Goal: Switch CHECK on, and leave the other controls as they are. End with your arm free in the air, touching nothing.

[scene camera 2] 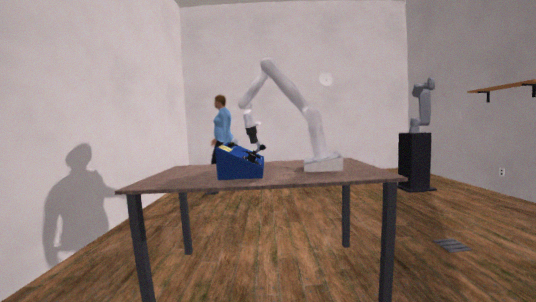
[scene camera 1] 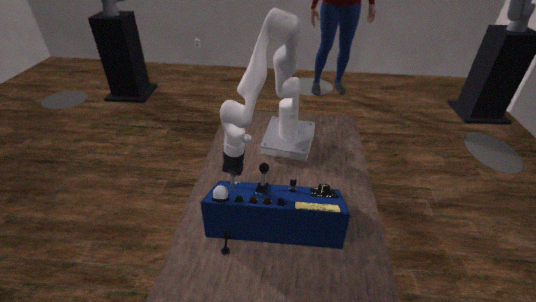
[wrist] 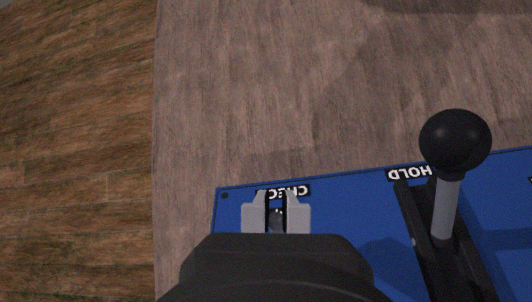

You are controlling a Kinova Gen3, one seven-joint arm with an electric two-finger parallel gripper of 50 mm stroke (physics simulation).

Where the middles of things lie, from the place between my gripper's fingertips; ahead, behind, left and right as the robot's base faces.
The ball-topped lever (wrist: 454,141) is 12 cm to the left of my hand, 1 cm ahead of it and 1 cm above it. The rest, counted from my hand: blue console (scene camera 1: 276,214) 17 cm to the left, 13 cm ahead, 2 cm below.
